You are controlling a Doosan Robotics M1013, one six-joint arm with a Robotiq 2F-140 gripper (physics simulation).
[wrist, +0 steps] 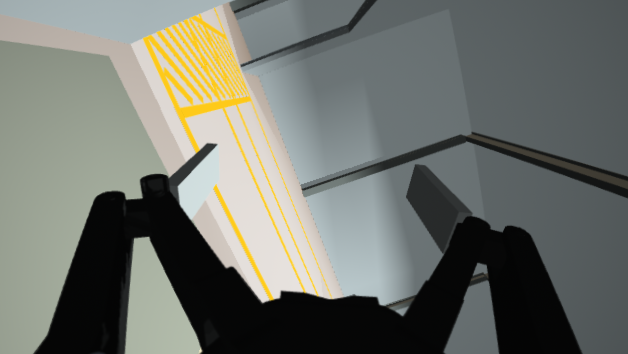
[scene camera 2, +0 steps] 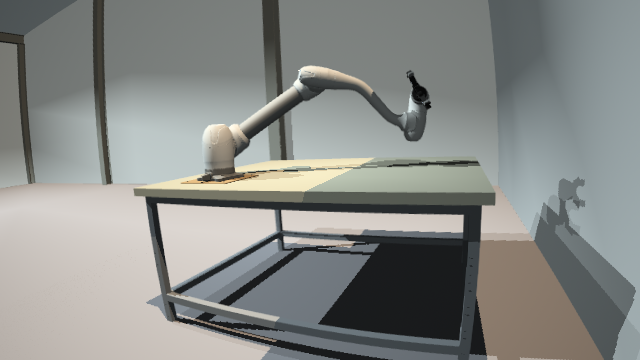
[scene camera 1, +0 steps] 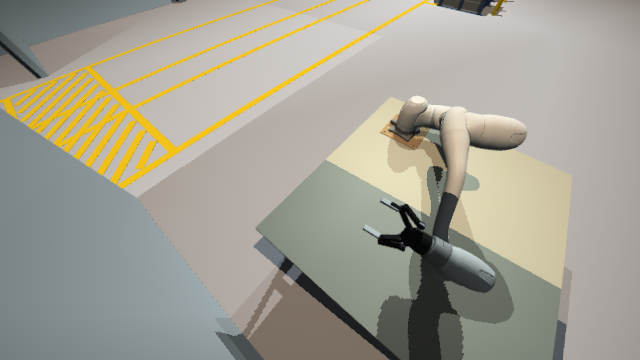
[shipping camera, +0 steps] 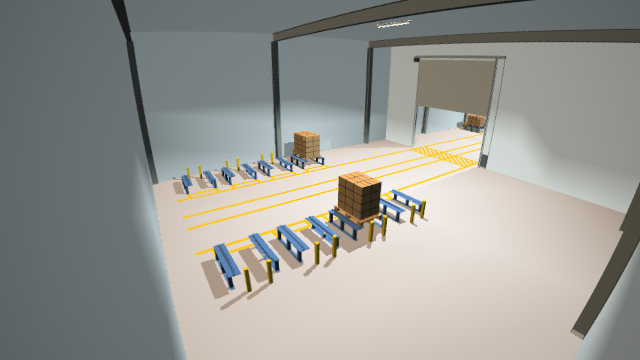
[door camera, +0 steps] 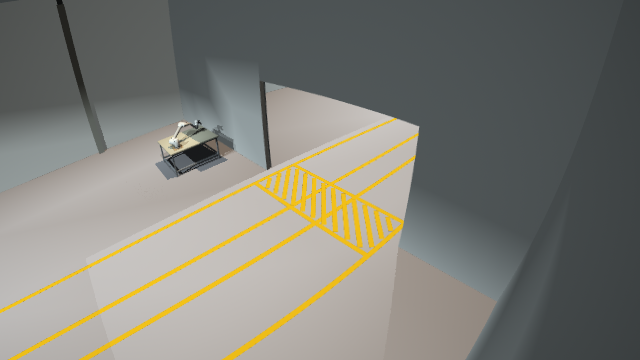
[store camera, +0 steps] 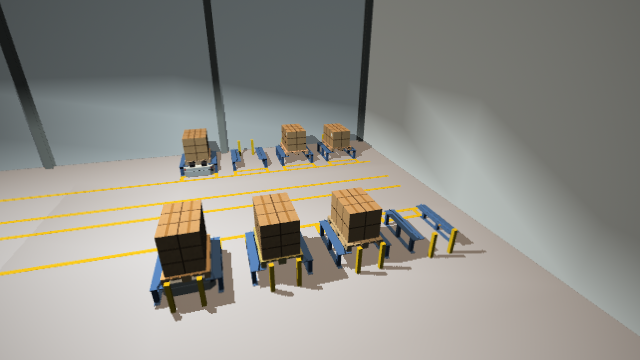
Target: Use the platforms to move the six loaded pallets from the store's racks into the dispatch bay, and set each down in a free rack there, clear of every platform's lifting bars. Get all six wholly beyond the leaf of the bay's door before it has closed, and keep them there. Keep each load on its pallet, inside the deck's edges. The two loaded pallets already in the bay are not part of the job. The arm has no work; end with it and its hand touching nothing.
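Where they show: gripper, fingertip midpoint: (wrist: 316,171) (scene camera 2: 418,86) (scene camera 1: 372,213) (door camera: 201,122); arm's base, link origin: (scene camera 2: 220,178) (scene camera 1: 404,130) (door camera: 177,147).
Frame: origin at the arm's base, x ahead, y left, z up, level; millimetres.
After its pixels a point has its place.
Note:
In the store camera, three loaded pallets (store camera: 181,240) @(x -7097, y -1596, z 433 mm) (store camera: 276,227) @(x -8657, y -1797, z 408 mm) (store camera: 356,215) @(x -10209, y -2072, z 354 mm) stand on the near racks and three more (store camera: 195,145) @(x -6277, y -7226, z 246 mm) (store camera: 293,137) @(x -9510, y -7716, z 243 mm) (store camera: 336,136) @(x -11111, y -7895, z 168 mm) on the far racks. One platform (store camera: 198,170) @(x -6303, y -6982, z -534 mm) is under the far left pallet. Another platform (store camera: 190,288) @(x -7072, y -1613, z -618 mm) shows partly under the near left pallet. Whether their bars touch the decks is hidden. In the shipping camera, two loaded pallets (shipping camera: 306,145) @(x 9973, y -5011, z 315 mm) (shipping camera: 359,195) @(x 10897, y 744, z 450 mm) stand in the bay among unloaded blue racks. The door leaf (shipping camera: 455,85) @(x 2451, y -3470, z 3049 mm) hangs partly lowered. My gripper (scene camera 1: 378,216) @(x 933, y 324, z 382 mm) (wrist: 316,171) @(x 933, y 324, z 382 mm) is open and empty, above the table.
Yellow posts (store camera: 359,260) (shipping camera: 317,253) stand behind the racks. The store also has unloaded racks, one (store camera: 403,227) @(x -11522, y -2622, z -409 mm) at the near right and one (store camera: 261,156) @(x -8353, y -7655, z -394 mm) in the far row. Yellow lanes cross a hatched strip (door camera: 330,207) @(x 2411, y -4013, z -754 mm) (shipping camera: 445,155) @(x 2196, y -3623, z -731 mm) at the doorway. The arm's table (scene camera 2: 400,197) @(x 980, y -163, z -22 mm) stands beside a wall.

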